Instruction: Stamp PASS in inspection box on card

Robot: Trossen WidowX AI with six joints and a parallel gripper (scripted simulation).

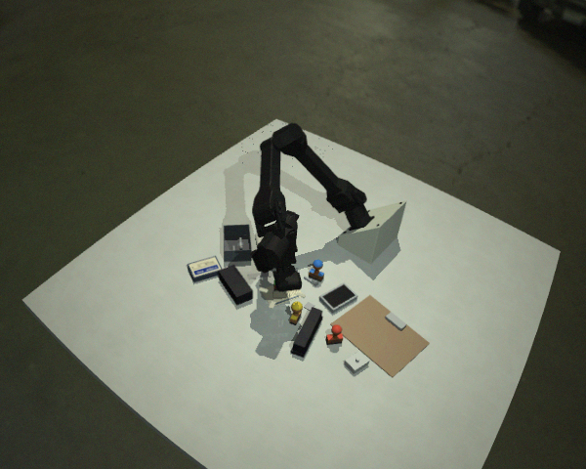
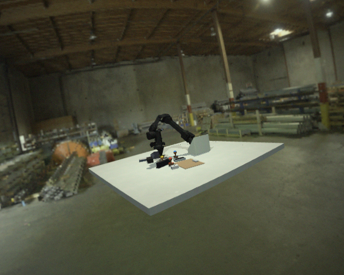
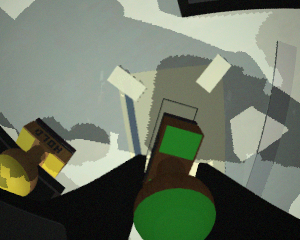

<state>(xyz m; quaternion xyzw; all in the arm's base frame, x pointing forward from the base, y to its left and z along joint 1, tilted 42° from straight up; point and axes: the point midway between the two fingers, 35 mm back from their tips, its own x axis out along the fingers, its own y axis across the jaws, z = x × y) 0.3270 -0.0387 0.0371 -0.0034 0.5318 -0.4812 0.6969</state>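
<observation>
The pale card is 6 cm below my gripper tip and 1 cm behind it. The rest, counted from my gripper tip: yellow hold stamp (8 cm to the left, 4 cm ahead, 3 cm below); then green-knobbed stamp (right at my gripper tip); then blue stamp (12 cm behind, 4 cm to the left, 3 cm below).
</observation>
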